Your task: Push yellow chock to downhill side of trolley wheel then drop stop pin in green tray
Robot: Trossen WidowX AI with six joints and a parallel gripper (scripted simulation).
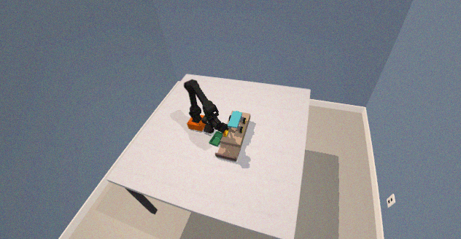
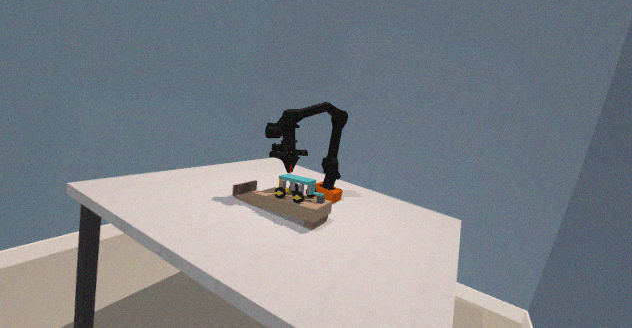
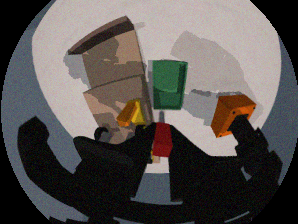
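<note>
My gripper tip is now right at the red-headed stop pin. The rest, counted from my gripper tip: yellow chock (50 mm ahead, 30 mm to the left, 50 mm below); green tray (20 mm behind, 140 mm below); teal trolley (100 mm ahead, 120 mm to the left, 20 mm below).
</note>
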